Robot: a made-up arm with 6 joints.
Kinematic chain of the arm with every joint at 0, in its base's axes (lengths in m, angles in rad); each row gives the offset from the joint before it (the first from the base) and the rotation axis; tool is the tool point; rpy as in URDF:
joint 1: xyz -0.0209 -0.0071 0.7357 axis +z
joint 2: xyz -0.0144 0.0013 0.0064 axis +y
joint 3: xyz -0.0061 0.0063 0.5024 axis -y
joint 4: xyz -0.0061 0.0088 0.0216 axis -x
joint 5: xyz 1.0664 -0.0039 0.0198 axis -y
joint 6: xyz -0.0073 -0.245 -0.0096 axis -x
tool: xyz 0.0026 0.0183 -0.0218 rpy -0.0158 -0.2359 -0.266
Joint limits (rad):
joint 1: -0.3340..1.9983
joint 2: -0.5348..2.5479
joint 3: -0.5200..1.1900
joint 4: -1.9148..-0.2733
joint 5: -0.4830..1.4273
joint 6: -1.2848..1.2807
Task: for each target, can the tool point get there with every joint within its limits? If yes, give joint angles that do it. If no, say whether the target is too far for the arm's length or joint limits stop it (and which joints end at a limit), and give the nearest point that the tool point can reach.
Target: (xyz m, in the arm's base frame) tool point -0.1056 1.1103 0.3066
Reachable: yes | joints 1.7864 0.8776 0.1886 -0.7290 0.1068 -0.9621
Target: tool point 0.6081 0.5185 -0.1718
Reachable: yes | joints 0.9588 1.3256 0.1360 -0.4245 0.8777 0.9182
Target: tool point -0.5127 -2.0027 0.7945
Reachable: no: too far | nearest point -0.2226 -0.8254 0.4732 | short by 1.254 m
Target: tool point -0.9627 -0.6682 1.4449
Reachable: no: joint limits stop it (at a limit: joint 2, joint 3, joint 5, joint 6) | nearest point -0.7052 -0.4875 0.4911 | short by 1.004 m
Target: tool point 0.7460 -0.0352 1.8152
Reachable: yes | joints 0.0592 -0.2327 0.5363 -1.1218 -0.0397 0.4975
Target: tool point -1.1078 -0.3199 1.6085
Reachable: no: joint limits stop it (at a limit: joint 2, joint 3, joint 4, joint 5, joint 6) | nearest point -0.4717 -0.1368 2.2181 | short by 0.900 m
